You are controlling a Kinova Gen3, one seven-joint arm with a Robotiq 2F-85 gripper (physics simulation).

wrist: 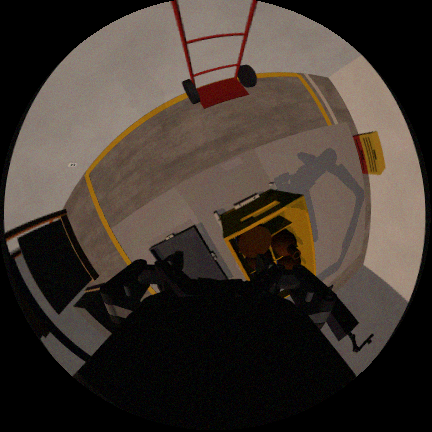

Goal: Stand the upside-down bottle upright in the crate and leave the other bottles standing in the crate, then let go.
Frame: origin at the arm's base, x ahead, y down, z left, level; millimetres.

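Where they show: gripper, between the fingertips: [219,261].
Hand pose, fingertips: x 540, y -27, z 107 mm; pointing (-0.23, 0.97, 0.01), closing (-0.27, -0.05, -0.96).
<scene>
Things, the pixels of their top centre, and the offset from my fingertips. "spot": a spot on its surface instead.
- yellow crate, a spot on its surface: [309,230] spot: dx -61, dy +98, dz -203 mm
- brown bottle, centre of its top: [296,254] dx -123, dy +110, dz -172 mm
- dark grey box, centre of its top: [188,267] dx -171, dy +247, dz +141 mm
The yellow crate [309,230] stands right of centre in the wrist view, with brown bottles in its compartments. One bottle [254,241] shows a broad, flat round end facing up, higher and larger than the others, and looks like the upside-down one. Another brown bottle [284,241] stands to its right, and a further one [288,262] is lower down, partly hidden. My gripper [219,261] is open with nothing between its fingers. Its right finger overlaps the near part of the crate and hides some of the inside; its left finger is over the grey box.
A dark grey box [192,252] with small latches lies left of the crate. A red hand truck [222,93] stands at the far side, beyond the yellow floor line. A yellow and red box [372,152] is at the far right. A dark framed object [55,265] is at the left.
</scene>
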